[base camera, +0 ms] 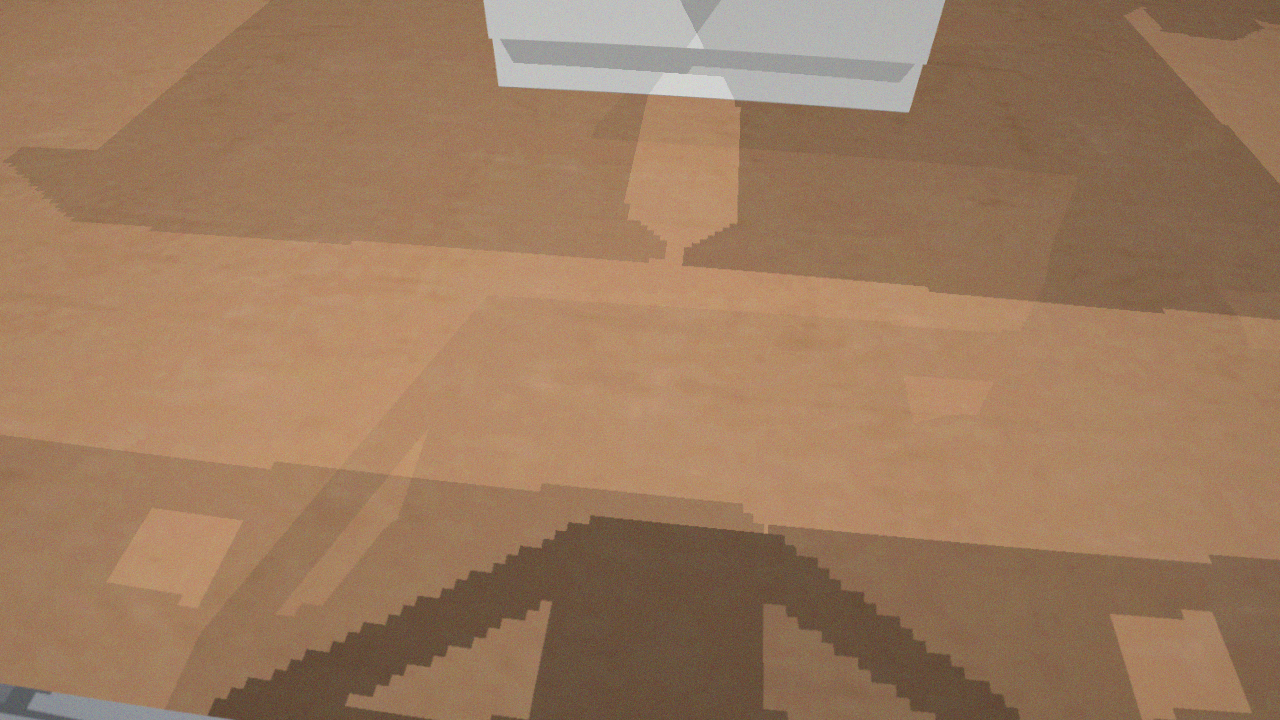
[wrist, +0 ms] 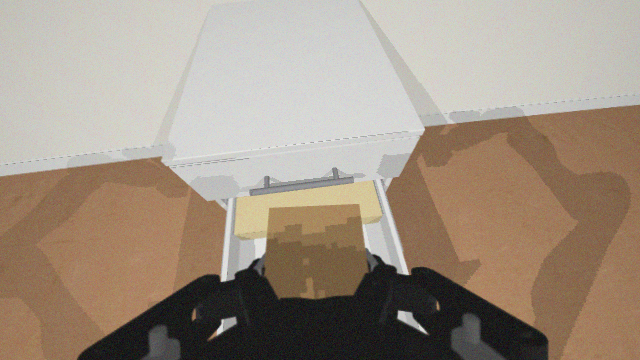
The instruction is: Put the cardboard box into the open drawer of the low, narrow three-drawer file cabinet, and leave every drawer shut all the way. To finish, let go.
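Places are measured from the arm's base along level axes (x back, y right, z up), in metres.
Pixels of known places: gripper, fingertip midpoint: [wrist: 317, 262].
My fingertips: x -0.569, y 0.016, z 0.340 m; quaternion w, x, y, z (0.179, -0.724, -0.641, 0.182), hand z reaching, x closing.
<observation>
Ahead of a thing's pixels: the offset from my fingertips to its top centre. "spot": to the spot under its first point. Level surfaces: height alone.
The brown cardboard box @[dy -0.001, dx +0.015, dz +0.037 m] [wrist: 315, 250] is held between the fingers of my gripper [wrist: 317, 262] in the wrist view. My gripper is shut on it, above the open drawer. The white file cabinet [wrist: 300, 85] stands against the wall, its top drawer front closed with a grey bar handle [wrist: 302, 186]. Below that front, an open drawer [wrist: 394, 235] sticks out toward me; a pale yellow block @[spot: dy +0.021, dx -0.187, dz -0.295 m] [wrist: 320, 200] lies in its rear part. The drawer's front end is hidden behind the gripper. In the base view, the lower part of a white cabinet front @[spot: dy -0.124, dx -0.214, dz -0.710 m] [base camera: 590, 67] shows at the top.
A pale wall [wrist: 525, 50] with a white baseboard [wrist: 575, 106] runs behind the cabinet. Brown floor @[dz -0.736 m] [wrist: 500, 200] [base camera: 716, 385] lies on both sides of the cabinet and in front of it, with shadows of the arm and base across it.
</observation>
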